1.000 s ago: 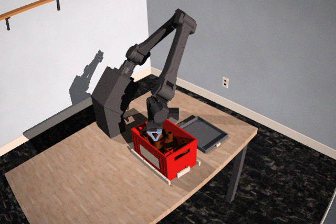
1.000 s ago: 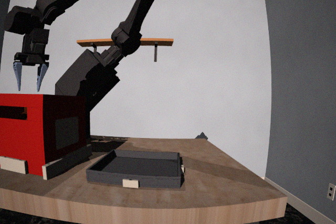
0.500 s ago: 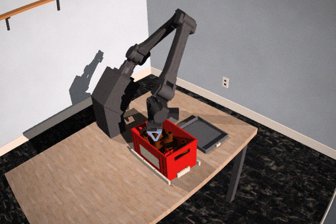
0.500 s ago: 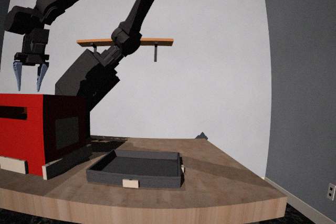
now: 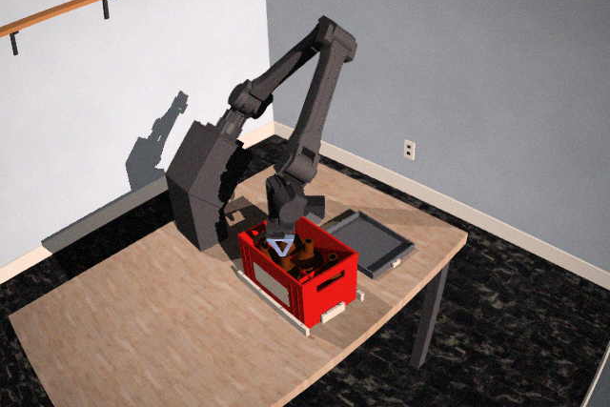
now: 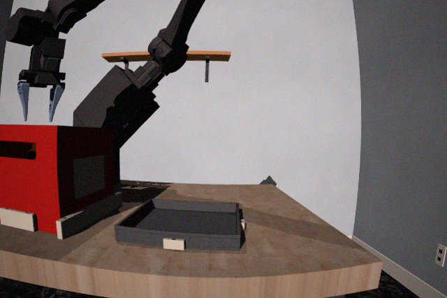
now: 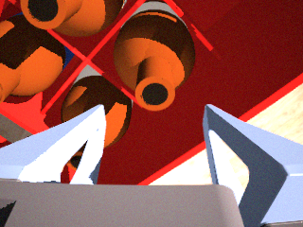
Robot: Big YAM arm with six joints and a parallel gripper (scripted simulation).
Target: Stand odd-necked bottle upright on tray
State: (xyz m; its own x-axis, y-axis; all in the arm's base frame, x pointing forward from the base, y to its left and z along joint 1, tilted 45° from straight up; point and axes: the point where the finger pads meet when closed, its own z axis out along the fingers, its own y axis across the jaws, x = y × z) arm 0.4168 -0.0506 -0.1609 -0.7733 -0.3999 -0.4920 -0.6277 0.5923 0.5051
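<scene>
Right now my hand is 4 cm to the right of the red crate and 11 cm above it. Also, from my hand: dark grey tray (2 cm ahead, 32 cm to the left, 18 cm below).
</scene>
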